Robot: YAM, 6 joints.
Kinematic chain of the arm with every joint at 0, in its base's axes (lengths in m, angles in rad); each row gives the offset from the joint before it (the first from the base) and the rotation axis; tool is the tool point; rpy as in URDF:
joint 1: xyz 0 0 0.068 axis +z
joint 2: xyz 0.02 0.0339 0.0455 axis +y
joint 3: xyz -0.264 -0.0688 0 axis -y
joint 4: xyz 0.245 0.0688 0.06 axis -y
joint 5: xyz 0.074 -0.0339 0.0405 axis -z
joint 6: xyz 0.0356 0 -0.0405 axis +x
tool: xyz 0 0 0 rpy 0 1.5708 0
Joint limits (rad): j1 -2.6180..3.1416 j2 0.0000..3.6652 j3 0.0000..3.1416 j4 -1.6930..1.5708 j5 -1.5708..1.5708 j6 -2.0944..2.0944
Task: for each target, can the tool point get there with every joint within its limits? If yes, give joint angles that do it. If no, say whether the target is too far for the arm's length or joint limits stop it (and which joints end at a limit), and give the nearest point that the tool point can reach.
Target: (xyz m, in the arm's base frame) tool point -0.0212 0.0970 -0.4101
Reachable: no: joint limits stop it (at a limit: joint 2) | nearest point -0.0256 0.1169 -0.3566 | short by 0.057 m
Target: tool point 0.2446 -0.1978 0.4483
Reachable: yes | joints -0.6453 1.3744 1.4688 -0.1588 0.3115 0.8871
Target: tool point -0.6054 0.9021 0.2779
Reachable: no: too far | nearest point -0.3558 0.5302 0.2089 | short by 0.453 m
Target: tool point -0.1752 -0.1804 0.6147
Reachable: yes | joints 0.8268 0.6795 2.4164 -0.4807 -0.1902 0.2620
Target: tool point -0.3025 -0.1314 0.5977
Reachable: yes | joints 0.4811 0.8350 2.8966 -0.4569 -0.7206 0.8085
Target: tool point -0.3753 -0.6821 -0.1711
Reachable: no: too far | nearest point -0.2921 -0.5309 -0.1063 | short by 0.184 m
